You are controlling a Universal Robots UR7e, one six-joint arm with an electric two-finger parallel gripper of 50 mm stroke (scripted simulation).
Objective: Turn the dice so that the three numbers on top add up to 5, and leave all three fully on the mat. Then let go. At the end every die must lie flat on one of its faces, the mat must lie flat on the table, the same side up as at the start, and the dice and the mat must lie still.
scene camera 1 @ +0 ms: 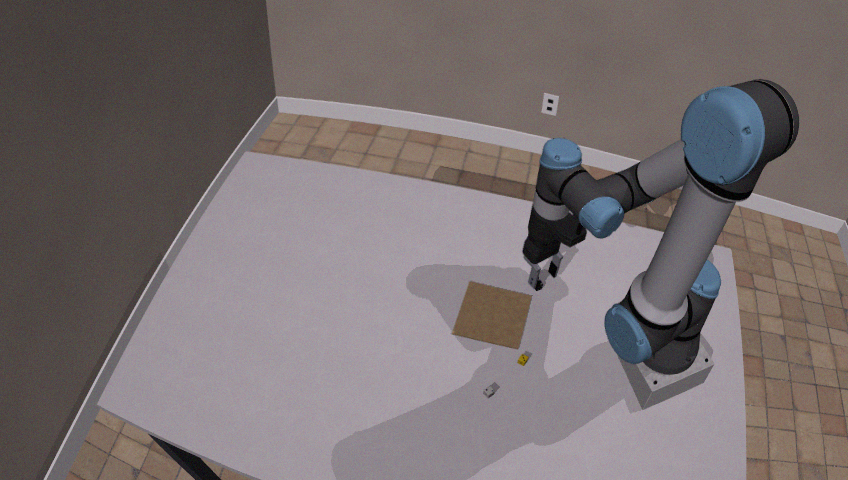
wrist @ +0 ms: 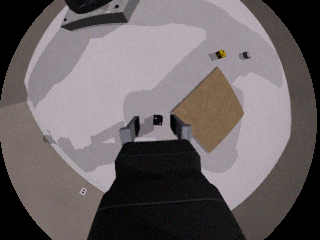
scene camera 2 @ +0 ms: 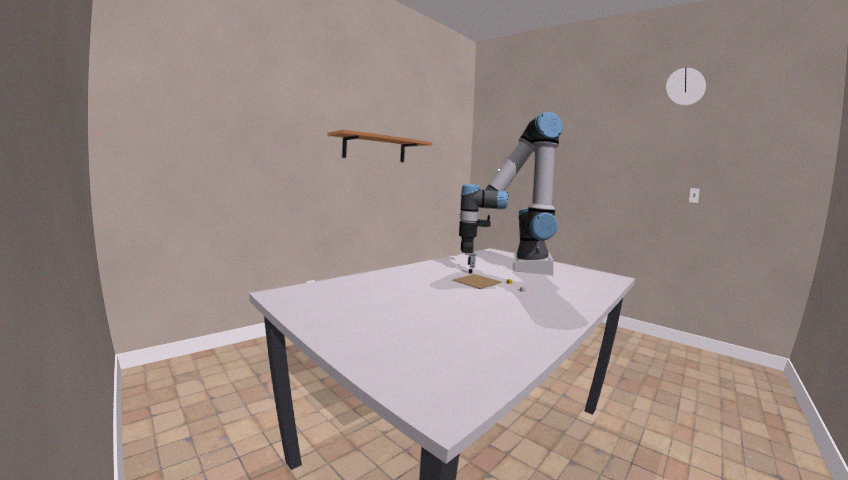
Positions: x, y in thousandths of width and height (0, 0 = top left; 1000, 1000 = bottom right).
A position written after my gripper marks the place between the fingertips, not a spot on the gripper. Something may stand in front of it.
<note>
In view: my gripper (scene camera 1: 640, 582) and a mat (scene camera 1: 576, 655).
The mat also shows in the wrist view (wrist: 664, 456). My gripper is seen too in the wrist view (wrist: 483, 506).
</note>
